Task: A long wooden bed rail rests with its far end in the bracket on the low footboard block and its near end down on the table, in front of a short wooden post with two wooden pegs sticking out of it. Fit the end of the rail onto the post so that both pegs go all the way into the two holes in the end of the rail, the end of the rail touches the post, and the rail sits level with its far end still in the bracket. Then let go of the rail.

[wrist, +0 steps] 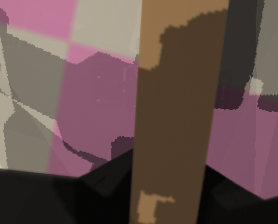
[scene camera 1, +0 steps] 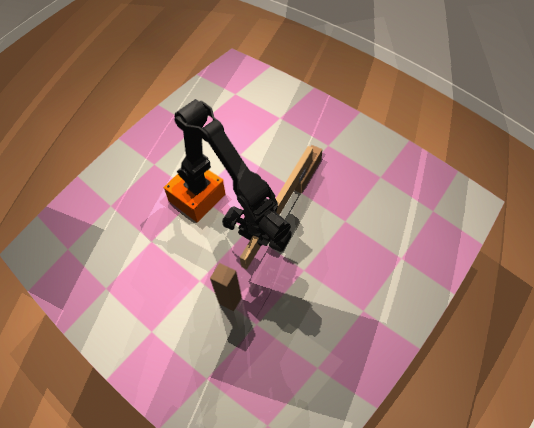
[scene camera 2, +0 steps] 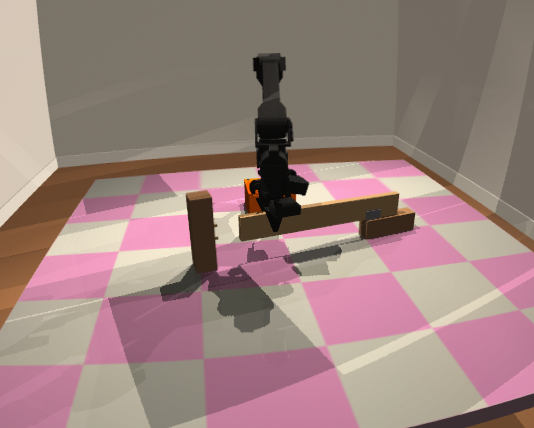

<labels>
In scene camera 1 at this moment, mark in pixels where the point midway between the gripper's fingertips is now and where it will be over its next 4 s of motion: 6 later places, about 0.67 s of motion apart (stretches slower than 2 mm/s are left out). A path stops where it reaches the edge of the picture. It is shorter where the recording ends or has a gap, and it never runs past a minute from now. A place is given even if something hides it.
My gripper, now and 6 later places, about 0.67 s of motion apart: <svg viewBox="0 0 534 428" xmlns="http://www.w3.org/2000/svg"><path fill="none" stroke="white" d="M257 243L257 243L256 244L255 245L254 247L254 248L252 250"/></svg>
</labels>
